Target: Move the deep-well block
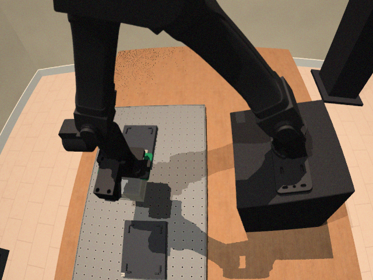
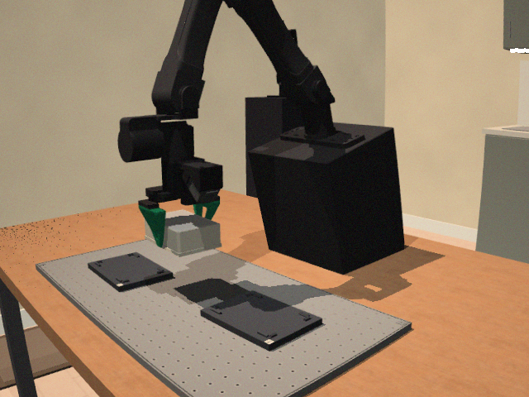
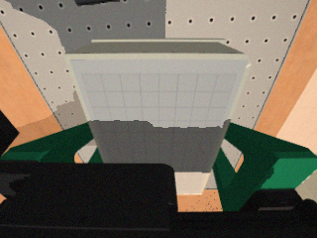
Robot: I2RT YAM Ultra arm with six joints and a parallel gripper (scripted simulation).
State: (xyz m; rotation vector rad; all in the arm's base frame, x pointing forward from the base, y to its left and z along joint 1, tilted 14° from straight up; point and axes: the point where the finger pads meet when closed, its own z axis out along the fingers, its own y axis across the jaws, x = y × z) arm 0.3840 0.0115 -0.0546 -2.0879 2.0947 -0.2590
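My hand is 40 mm short of the nest N2, 160 mm to the left of it and 100 mm above it. From my hand the other things lie so: nest N1: 40 mm behind, 180 mm to the left, 100 mm below; 96-well deep-well block: 10 mm above.
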